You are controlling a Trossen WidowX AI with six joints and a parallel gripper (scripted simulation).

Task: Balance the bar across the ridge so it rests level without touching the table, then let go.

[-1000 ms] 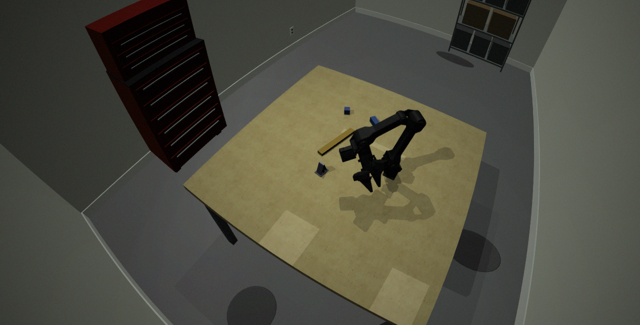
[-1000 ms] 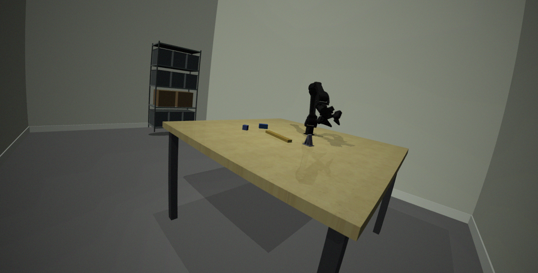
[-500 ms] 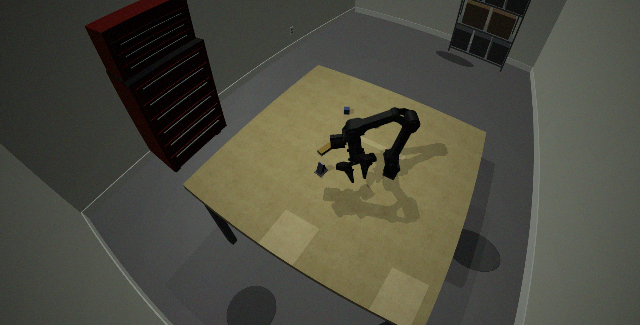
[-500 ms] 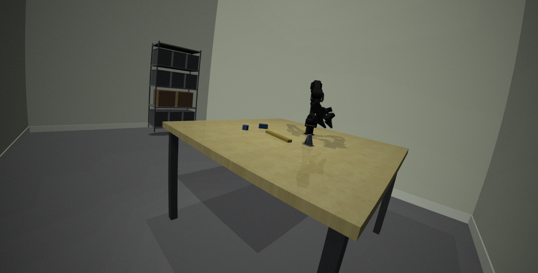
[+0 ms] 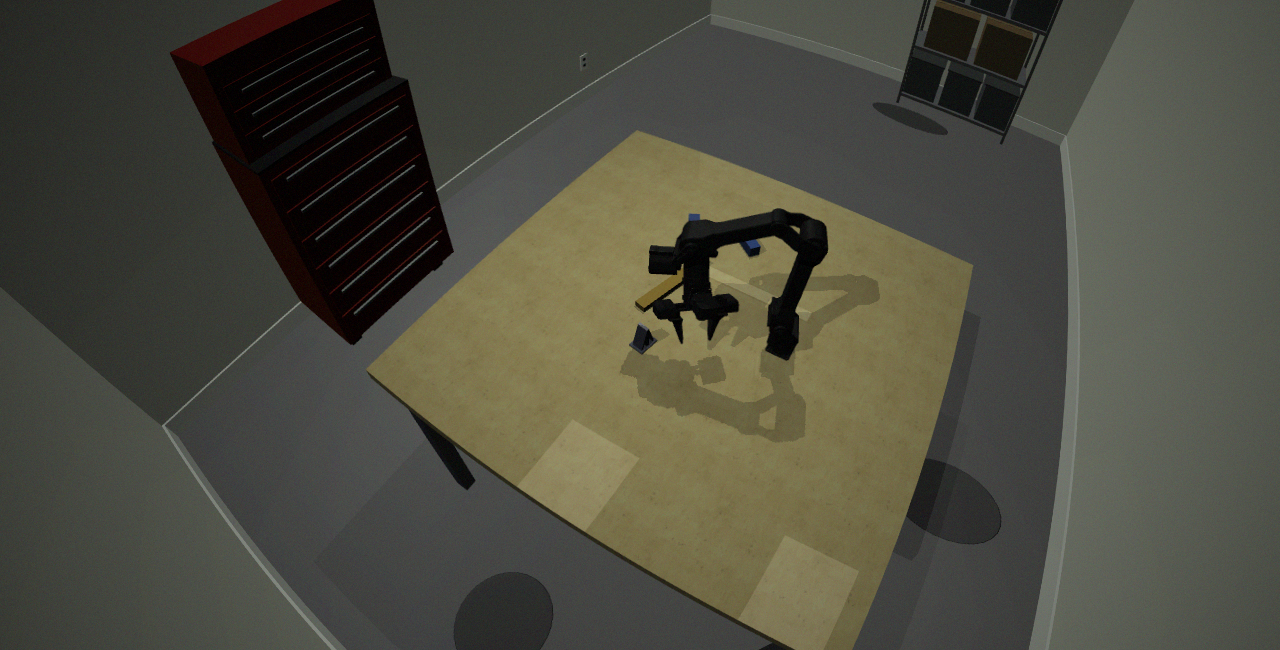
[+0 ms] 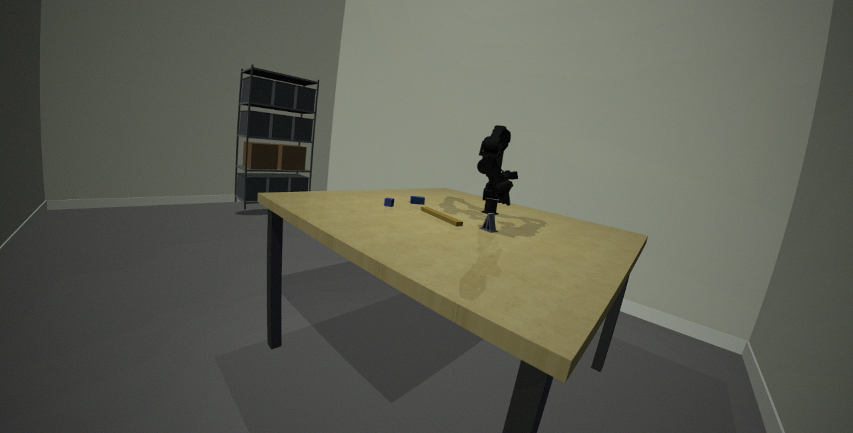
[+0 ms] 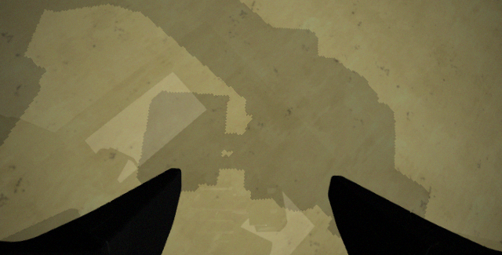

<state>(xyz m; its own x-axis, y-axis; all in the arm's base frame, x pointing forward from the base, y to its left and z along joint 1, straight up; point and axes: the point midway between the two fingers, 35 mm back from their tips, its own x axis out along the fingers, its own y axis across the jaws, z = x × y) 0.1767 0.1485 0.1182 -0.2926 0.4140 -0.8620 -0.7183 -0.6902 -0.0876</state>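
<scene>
The long wooden bar lies 20 cm to the right of my gripper tip, 17 cm ahead of it and 8 cm below it.
</scene>
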